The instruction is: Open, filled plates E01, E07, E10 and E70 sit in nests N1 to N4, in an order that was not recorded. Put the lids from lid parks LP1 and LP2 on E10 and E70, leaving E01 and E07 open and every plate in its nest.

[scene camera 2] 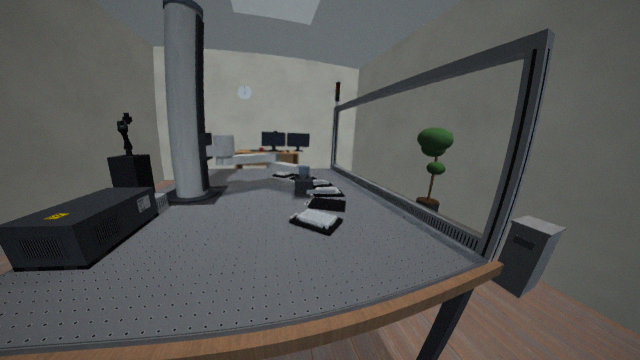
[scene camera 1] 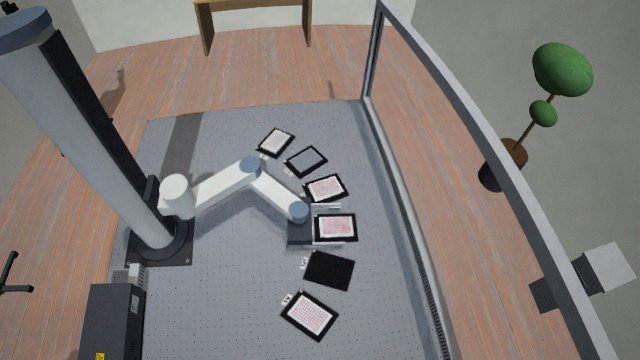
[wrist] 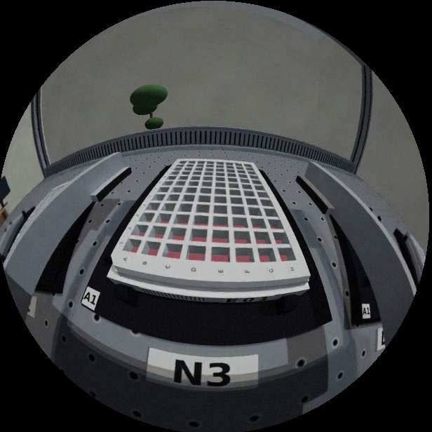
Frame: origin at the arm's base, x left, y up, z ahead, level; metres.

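Seen in the pictures: gripper, fingertip midpoint: (scene camera 2: pixel 331 186) (scene camera 1: pixel 342 223); arm's base at its link origin: (scene camera 2: pixel 193 196) (scene camera 1: pixel 161 234).
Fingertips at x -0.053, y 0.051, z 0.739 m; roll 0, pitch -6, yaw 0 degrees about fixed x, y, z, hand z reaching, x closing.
Observation:
Pixels of each thing's top centre, then the offset from my fingertips to it.
- N2 plate at its top centre: (scene camera 1: pixel 325 187) dx +0.182, dy -0.012, dz -0.034 m
- N4 plate at its top centre: (scene camera 1: pixel 309 314) (scene camera 2: pixel 317 215) dx -0.325, dy -0.010, dz -0.170 m
- N1 plate at its top centre: (scene camera 1: pixel 275 139) dx +0.478, dy -0.012, dz -0.224 m
- Park LP1 at its top centre: (scene camera 1: pixel 330 268) (scene camera 2: pixel 328 201) dx -0.167, dy -0.019, dz -0.075 m
- clear grey lid at its top centre: (scene camera 1: pixel 305 159) dx +0.347, dy -0.021, dz -0.096 m
- LP2 at its top centre: (scene camera 1: pixel 305 159) dx +0.347, dy -0.019, dz -0.096 m
My gripper (scene camera 1: pixel 334 225) (wrist: pixel 213 157) is open and empty, its fingers low along both sides of the plate in N3. That plate, E01 (scene camera 1: pixel 337 227) (wrist: pixel 210 215) by its front label, is open, with red in its wells, and sits in nest N3 (wrist: pixel 215 327). The N2 plate (scene camera 1: pixel 326 188) looks pink and open. The N4 plate (scene camera 1: pixel 309 314) (scene camera 2: pixel 316 218) looks lidded; its label is not readable. The N1 plate (scene camera 1: pixel 275 142) is pale; its label and cover are unclear. Park LP1 (scene camera 1: pixel 329 270) (scene camera 2: pixel 326 204) (wrist: pixel 355 295) is bare black. A clear grey lid (scene camera 1: pixel 306 160) lies on LP2 (scene camera 1: pixel 293 169).
The nests and parks form an arc, with N2 and LP1 close beside the fingers. A framed guard (scene camera 1: pixel 400 200) (scene camera 2: pixel 410 206) runs along the far side of the table. The arm's column (scene camera 1: pixel 95 140) (scene camera 2: pixel 184 100) and a dark control box (scene camera 1: pixel 112 320) (scene camera 2: pixel 80 225) stand opposite.

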